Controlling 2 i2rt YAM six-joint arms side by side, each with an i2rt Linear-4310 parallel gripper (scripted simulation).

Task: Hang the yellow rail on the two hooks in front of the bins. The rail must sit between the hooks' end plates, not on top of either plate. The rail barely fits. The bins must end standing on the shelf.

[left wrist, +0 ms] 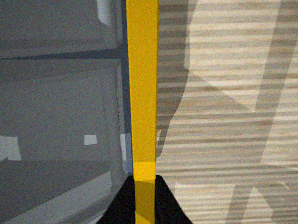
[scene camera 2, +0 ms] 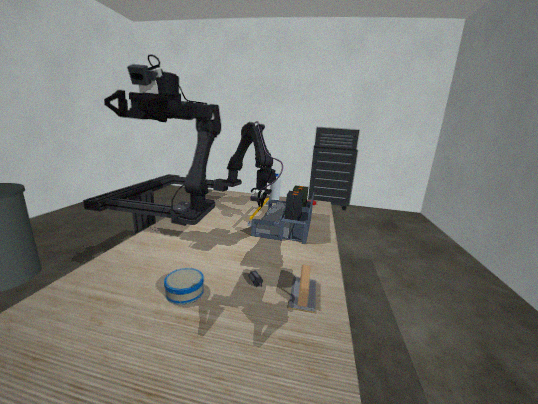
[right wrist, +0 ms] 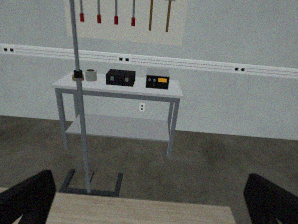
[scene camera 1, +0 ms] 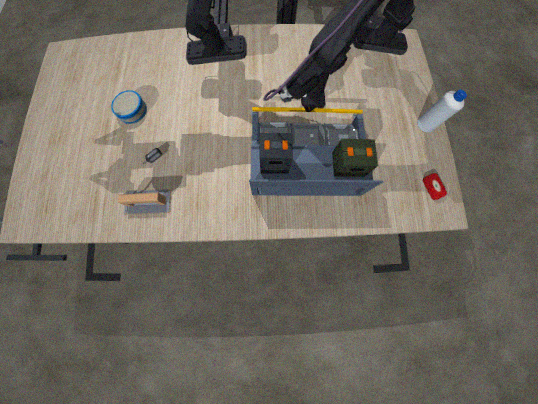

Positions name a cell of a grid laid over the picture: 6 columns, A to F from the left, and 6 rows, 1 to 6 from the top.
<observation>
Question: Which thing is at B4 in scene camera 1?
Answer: A wooden-handled float.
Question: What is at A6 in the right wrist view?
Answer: My right gripper.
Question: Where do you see a blue-grey shelf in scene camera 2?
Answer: At D4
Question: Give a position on a blue-rimmed tin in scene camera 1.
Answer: B2
</observation>
